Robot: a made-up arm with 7 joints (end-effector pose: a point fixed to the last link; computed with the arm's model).
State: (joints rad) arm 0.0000 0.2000 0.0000 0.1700 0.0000 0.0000 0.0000
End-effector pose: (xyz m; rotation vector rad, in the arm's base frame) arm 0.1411 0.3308 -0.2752 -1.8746 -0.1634 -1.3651
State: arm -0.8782 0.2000 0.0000 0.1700 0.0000 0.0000 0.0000
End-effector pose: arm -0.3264 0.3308 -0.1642 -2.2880 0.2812 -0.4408
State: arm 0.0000 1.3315 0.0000 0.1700 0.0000 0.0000 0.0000
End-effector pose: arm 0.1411 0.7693 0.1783 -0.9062 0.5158 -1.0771
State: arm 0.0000 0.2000 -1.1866 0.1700 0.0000 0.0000 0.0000
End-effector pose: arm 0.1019 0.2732 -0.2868 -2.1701 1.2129 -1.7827
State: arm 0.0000 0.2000 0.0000 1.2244 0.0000 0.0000 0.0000
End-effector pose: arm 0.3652 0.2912 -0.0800 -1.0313 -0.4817 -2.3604
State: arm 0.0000 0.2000 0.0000 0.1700 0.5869 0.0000 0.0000
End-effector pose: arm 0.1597 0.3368 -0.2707 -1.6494 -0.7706 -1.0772
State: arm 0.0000 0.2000 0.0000 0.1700 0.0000 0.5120 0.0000
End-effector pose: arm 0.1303 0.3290 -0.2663 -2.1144 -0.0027 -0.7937
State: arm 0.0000 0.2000 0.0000 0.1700 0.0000 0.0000 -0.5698
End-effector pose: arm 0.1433 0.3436 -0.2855 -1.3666 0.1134 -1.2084
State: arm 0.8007 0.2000 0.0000 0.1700 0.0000 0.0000 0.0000
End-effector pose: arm 0.5030 0.3308 -0.0241 -1.2268 -0.5574 -2.0419
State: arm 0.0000 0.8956 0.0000 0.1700 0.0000 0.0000 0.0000
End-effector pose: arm 0.1411 0.6653 -0.0540 -1.2856 0.2823 -1.2128
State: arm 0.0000 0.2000 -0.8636 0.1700 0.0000 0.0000 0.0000
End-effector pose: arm 0.1192 0.2836 -0.2847 -2.1416 0.8008 -1.7021
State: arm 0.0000 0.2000 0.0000 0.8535 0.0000 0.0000 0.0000
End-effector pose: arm 0.3123 0.3104 -0.1744 -1.3806 -0.3736 -2.0458
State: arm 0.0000 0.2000 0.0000 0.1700 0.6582 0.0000 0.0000
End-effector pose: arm 0.1616 0.3383 -0.2701 -1.6153 -0.8386 -1.0384
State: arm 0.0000 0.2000 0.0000 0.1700 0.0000 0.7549 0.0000
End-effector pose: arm 0.1271 0.3278 -0.2605 -2.1884 0.0731 -0.5100
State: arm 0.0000 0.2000 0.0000 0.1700 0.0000 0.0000 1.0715
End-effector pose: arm 0.1360 0.3290 -0.2454 2.5521 0.7713 1.3553
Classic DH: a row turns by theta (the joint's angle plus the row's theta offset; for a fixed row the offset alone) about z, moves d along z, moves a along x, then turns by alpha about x. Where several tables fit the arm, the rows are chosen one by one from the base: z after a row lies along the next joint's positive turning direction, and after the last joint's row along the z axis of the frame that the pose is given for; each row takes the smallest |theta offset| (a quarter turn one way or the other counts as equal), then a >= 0, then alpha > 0; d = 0 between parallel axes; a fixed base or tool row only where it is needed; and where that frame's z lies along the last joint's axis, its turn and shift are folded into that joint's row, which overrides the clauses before.
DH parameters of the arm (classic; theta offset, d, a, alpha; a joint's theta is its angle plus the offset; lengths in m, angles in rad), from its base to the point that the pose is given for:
base (fixed): 0 0.278 0.0254 1.5708
joint 1: 1.5708 -0.193 0.0188 1.5708
joint 2: -1.5708 0.0525 0.0211 -1.5708
joint 3: -1.5708 -0.2959 0.0042 1.5708
joint 4: 0 -0.0349 0.0069 -1.5708
joint 5: 0 -0.2751 0.0178 -1.5708
joint 6: 1.5708 -0.0073 0.0112 -1.5708
joint 7: 0.5176 -0.0015 0.0235 2.3411
tool (fixed): -2.2535 -0.0251 0 0

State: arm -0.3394 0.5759 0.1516 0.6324 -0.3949 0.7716 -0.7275
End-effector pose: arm 0.0887 0.5463 -0.1667 -0.9964 1.0506 -0.6404
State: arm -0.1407 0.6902 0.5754 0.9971 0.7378 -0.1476 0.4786
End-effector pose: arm 0.2630 0.5951 0.0452 -0.5775 -0.9994 -2.2358
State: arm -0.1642 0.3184 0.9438 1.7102 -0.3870 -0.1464 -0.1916
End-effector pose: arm 0.2295 0.5293 0.1055 0.1868 -0.0121 -1.7443
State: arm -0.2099 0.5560 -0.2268 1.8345 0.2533 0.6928 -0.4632
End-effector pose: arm 0.3104 0.2778 0.0232 -1.1186 -0.0551 -2.0451
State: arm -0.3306 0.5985 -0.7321 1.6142 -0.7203 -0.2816 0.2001
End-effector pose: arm 0.1828 0.2124 -0.1193 0.7735 -0.8954 2.2508
